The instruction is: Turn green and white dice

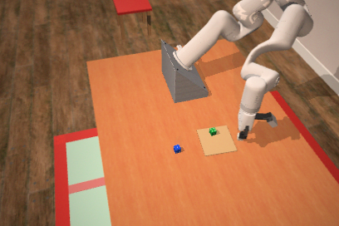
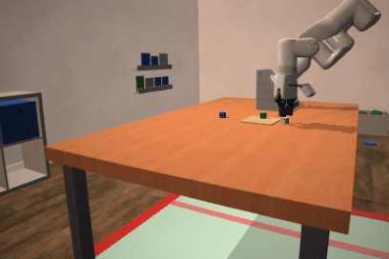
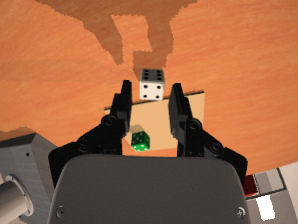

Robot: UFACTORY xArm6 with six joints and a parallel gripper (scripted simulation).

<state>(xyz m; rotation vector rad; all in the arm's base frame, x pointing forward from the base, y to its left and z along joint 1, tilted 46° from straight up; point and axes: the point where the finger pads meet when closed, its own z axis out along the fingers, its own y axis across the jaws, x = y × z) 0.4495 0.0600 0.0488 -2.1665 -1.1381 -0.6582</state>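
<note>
Now: hand 40 mm above the white die. The rest, counted from my hand: tan mat (30 mm behind, 100 mm to the right, 50 mm below); green die (70 mm behind, 100 mm to the right, 30 mm below); blue die (50 mm behind, 280 mm to the right, 40 mm below).
</note>
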